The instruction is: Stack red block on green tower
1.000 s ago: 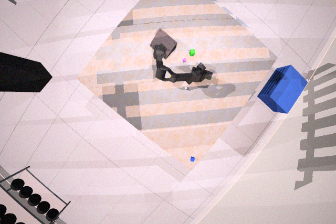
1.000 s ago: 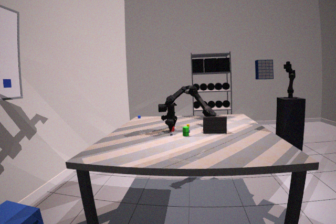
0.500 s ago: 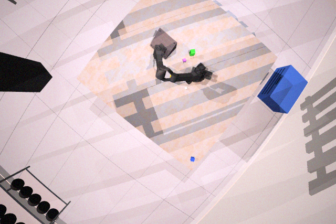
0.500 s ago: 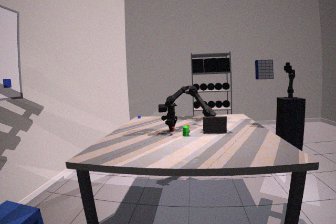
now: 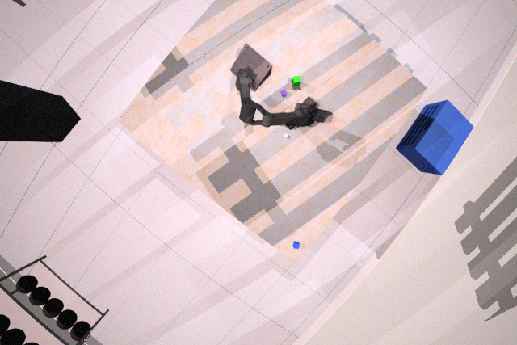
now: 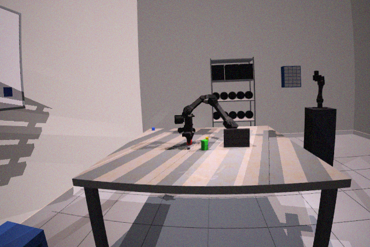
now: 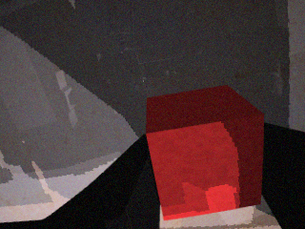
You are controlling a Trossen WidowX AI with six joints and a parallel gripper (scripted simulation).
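The purple block is 140 mm behind my gripper tip and 40 mm to the left of it. Round my gripper tip: white block: 40 mm ahead, 120 mm to the right; then yellow block: 120 mm behind, 130 mm to the right; then red block: 10 mm above.
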